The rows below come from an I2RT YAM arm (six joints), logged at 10 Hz.
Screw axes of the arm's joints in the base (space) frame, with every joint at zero. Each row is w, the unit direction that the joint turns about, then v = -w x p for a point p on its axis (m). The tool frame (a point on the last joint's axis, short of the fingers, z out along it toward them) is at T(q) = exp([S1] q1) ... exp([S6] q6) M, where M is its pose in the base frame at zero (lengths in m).
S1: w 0 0 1 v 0 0 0
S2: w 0 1 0 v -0.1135 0 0.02
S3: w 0 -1 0 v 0.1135 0 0.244
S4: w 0 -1 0 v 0.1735 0 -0.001
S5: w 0 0 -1 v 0 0.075 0
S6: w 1 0 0 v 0 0.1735 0
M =
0 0 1 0.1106
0 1 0 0
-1 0 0 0.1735
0 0 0 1
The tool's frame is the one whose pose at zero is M.
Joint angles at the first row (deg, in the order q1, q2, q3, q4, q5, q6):
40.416, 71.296, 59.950, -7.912, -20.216, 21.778
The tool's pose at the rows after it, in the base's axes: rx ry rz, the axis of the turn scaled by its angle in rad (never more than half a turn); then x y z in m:
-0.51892, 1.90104, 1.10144, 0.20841, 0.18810, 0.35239
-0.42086, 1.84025, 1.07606, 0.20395, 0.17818, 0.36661
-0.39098, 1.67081, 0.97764, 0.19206, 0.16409, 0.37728
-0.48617, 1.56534, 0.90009, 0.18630, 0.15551, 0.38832
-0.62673, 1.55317, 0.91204, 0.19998, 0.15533, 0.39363
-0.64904, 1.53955, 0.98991, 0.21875, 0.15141, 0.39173
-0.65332, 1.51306, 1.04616, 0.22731, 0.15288, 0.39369
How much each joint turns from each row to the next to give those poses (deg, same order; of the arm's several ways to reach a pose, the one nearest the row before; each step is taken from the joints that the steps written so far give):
-0.951, -2.255, -0.008, 1.796, -0.766, 3.264
-0.513, -2.641, -0.066, 1.660, 4.083, 2.114
0.007, -4.839, -3.552, 6.668, 5.829, -4.035
-0.898, -2.084, 0.090, 1.159, -1.234, -7.198
-3.110, 3.057, 3.526, -2.360, -8.684, -4.493
-3.927, 3.078, 0.765, 3.331, -7.547, 2.142
-1.020, 1.908, 0.699, 3.254, -3.194, 2.240

